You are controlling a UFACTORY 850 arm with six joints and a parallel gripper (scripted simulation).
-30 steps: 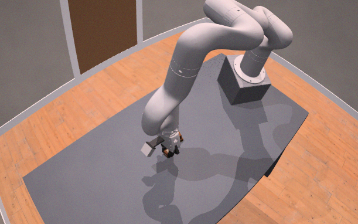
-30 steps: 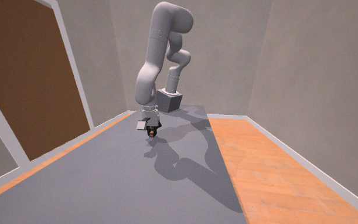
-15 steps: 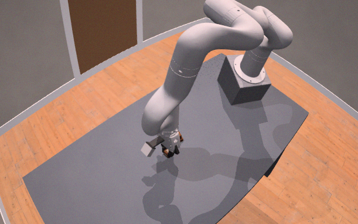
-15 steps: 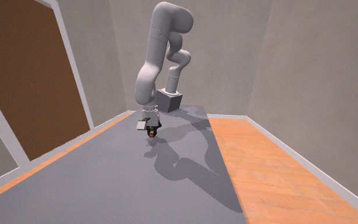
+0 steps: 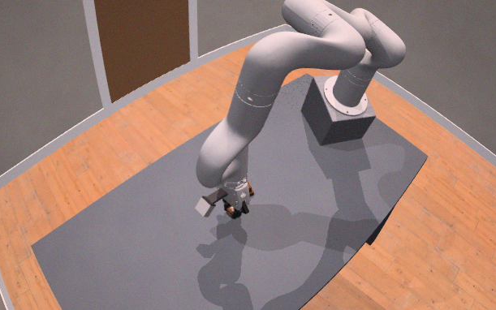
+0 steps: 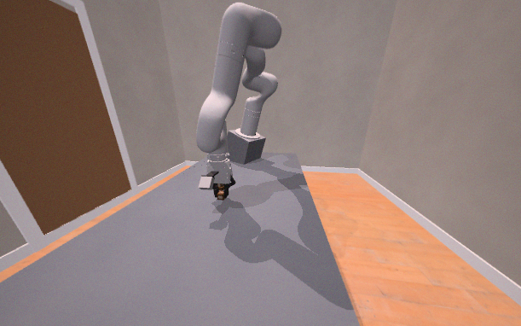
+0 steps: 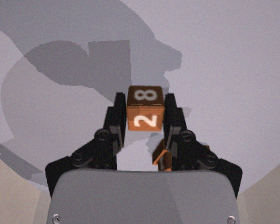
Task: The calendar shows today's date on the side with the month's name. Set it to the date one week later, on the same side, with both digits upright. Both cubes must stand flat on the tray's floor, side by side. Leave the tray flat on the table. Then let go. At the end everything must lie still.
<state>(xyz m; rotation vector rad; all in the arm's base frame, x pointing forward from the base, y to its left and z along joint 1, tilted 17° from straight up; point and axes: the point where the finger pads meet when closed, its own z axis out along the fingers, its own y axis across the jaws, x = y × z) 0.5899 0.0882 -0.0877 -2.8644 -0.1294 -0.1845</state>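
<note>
The number cube is 20 mm below my hand. The rest, counted from my hand: brown wooden calendar tray 90 mm behind, 60 mm to the right, 20 mm below.
</note>
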